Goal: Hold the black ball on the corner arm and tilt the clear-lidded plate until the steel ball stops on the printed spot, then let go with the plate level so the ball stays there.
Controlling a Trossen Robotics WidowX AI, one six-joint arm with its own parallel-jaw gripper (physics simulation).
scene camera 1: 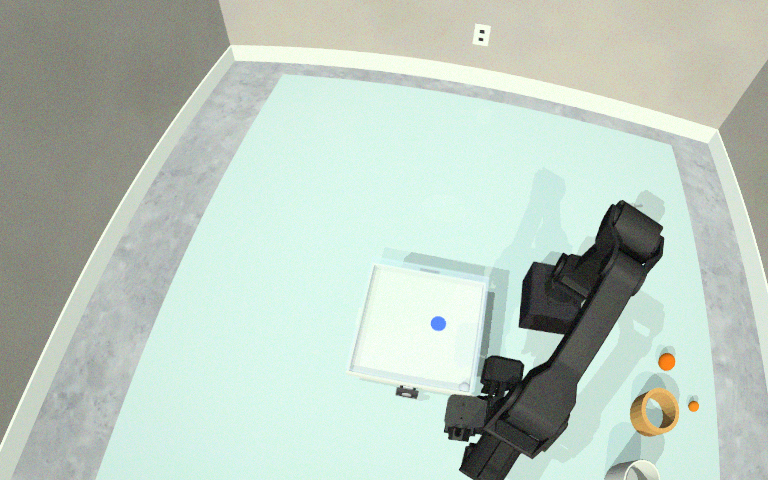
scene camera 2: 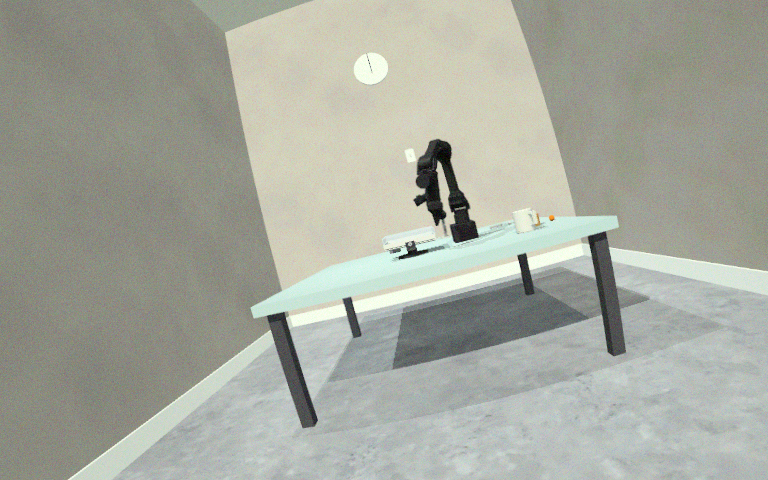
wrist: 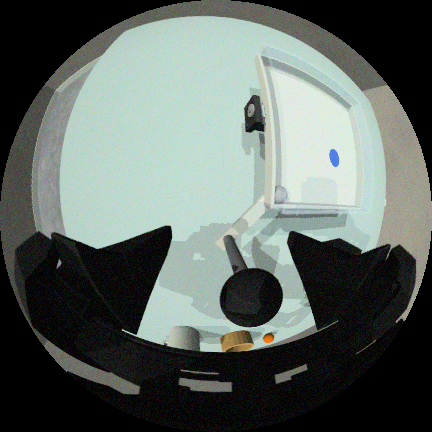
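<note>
The clear-lidded plate (scene camera 1: 390, 345) (scene camera 2: 407, 240) (wrist: 305, 110) stands above the table. Its steel ball (scene camera 1: 464, 386) (wrist: 281, 194) is in the corner beside the corner arm (wrist: 247, 220), away from the blue printed spot (scene camera 1: 438, 323) (wrist: 334, 157). A dark post (wrist: 235, 254) on that arm carries the black ball (wrist: 251, 297). My gripper (scene camera 1: 484, 392) (scene camera 2: 439, 220) (wrist: 232, 235) is open, its fingers wide apart on either side of the post and ball in the wrist view, holding nothing. The gripper hides the black ball in scene camera 1. I cannot tell whether the plate is exactly level.
A black bracket (scene camera 1: 406, 391) (scene camera 2: 411, 246) (wrist: 254, 114) is at the plate's side. A white mug (scene camera 2: 523, 220) (wrist: 184, 338), a wooden ring (scene camera 1: 640, 416) (wrist: 237, 341), a larger orange ball (scene camera 1: 666, 361) and a smaller orange ball (scene camera 1: 693, 406) are on the robot's far side from the plate.
</note>
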